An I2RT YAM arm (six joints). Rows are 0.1 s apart.
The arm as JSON. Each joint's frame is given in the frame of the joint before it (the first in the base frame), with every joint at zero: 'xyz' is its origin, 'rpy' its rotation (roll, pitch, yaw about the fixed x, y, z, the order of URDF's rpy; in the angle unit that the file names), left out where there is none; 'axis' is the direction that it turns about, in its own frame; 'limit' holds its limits. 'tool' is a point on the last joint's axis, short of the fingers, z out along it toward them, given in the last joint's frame.
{
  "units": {
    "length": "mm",
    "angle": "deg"
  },
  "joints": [
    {
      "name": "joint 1",
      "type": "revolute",
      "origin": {
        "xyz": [
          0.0,
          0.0,
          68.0
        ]
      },
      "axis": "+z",
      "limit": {
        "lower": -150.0,
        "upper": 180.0
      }
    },
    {
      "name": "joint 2",
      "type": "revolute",
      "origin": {
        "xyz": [
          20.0,
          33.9,
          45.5
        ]
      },
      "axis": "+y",
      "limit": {
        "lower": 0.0,
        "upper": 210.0
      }
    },
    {
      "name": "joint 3",
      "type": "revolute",
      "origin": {
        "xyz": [
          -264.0,
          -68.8,
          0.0
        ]
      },
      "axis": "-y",
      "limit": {
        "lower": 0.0,
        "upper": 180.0
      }
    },
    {
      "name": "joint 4",
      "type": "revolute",
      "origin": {
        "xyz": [
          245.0,
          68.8,
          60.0
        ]
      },
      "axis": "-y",
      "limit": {
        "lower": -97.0,
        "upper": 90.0
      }
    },
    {
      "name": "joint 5",
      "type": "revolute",
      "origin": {
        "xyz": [
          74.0,
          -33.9,
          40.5
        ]
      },
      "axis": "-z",
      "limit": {
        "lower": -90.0,
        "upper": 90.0
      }
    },
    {
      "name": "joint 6",
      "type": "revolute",
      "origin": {
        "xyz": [
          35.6,
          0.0,
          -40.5
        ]
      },
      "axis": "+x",
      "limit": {
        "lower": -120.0,
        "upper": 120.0
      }
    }
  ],
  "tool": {
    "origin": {
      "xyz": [
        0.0,
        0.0,
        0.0
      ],
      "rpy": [
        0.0,
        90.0,
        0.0
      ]
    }
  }
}
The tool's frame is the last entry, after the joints.
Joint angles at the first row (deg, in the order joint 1, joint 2, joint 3, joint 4, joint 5, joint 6):
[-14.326 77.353 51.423 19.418 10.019 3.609]
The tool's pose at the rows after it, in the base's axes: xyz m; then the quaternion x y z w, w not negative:
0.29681 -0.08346 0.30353 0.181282 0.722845 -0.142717 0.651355
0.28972 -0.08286 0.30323 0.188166 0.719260 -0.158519 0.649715
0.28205 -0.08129 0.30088 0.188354 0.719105 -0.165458 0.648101
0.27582 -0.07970 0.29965 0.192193 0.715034 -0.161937 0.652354
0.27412 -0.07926 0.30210 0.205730 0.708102 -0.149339 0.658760
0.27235 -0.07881 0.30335 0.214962 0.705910 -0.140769 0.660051
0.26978 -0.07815 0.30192 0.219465 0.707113 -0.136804 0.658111
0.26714 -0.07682 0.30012 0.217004 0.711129 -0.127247 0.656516
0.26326 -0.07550 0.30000 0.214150 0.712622 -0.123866 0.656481
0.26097 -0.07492 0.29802 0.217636 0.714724 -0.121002 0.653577
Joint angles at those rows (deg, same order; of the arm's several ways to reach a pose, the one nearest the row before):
[-14.326 75.419 49.495 19.423 12.036 3.081]
[-14.327 73.833 48.168 19.425 13.965 2.461]
[-14.327 72.079 46.416 19.424 14.589 1.934]
[-14.327 70.583 44.918 19.946 14.589 2.549]
[-14.326 70.048 44.912 19.951 14.590 4.737]
[-14.326 69.527 44.913 19.336 14.590 6.231]
[-14.326 68.912 44.389 18.809 14.590 6.943]
[-14.326 68.209 43.774 18.200 13.536 7.465]
[-14.326 67.155 43.160 17.667 13.009 7.471]
[-14.327 66.625 42.627 17.138 13.007 7.998]

